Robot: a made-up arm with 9 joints.
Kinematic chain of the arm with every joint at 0, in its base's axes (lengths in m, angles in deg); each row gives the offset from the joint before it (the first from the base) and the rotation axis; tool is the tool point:
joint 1: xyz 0 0 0.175 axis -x
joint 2: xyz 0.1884 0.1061 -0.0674 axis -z
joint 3: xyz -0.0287 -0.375 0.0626 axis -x
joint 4: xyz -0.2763 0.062 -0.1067 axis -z
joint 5: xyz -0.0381 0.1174 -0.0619 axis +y
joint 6: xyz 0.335 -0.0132 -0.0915 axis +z
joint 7: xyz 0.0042 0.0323 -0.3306 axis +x
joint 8: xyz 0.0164 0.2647 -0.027 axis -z
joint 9: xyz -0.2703 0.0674 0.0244 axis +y
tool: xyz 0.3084 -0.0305 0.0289
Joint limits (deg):
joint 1: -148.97..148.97
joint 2: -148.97..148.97
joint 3: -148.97..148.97
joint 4: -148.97..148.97
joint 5: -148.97..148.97
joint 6: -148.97..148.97
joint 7: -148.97..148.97
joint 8: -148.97..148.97
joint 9: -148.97..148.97
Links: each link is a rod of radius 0.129 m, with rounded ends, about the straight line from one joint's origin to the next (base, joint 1, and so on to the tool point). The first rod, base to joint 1, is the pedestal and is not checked.
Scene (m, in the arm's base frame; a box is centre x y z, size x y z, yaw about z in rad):
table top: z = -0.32
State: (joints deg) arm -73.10 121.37 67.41 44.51 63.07 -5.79 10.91 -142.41 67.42
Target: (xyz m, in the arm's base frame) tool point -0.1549 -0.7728 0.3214
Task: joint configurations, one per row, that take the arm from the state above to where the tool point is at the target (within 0.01 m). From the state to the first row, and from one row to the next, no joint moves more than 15 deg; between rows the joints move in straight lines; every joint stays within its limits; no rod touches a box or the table.
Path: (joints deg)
1: -75.06 119.87 79.71 50.08 49.92 -9.39 14.29 -143.50 68.17
2: -77.02 118.38 92.00 55.65 36.77 -12.98 17.67 -144.60 68.93
3: -78.98 116.88 104.30 61.22 23.62 -16.58 21.04 -145.69 69.68
4: -80.94 115.38 116.59 66.79 10.46 -20.17 24.42 -146.78 70.43
5: -82.89 113.88 128.89 72.36 -2.69 -23.77 27.80 -147.88 71.18
6: -84.85 112.39 141.19 77.93 -15.84 -27.37 31.18 -148.97 71.94

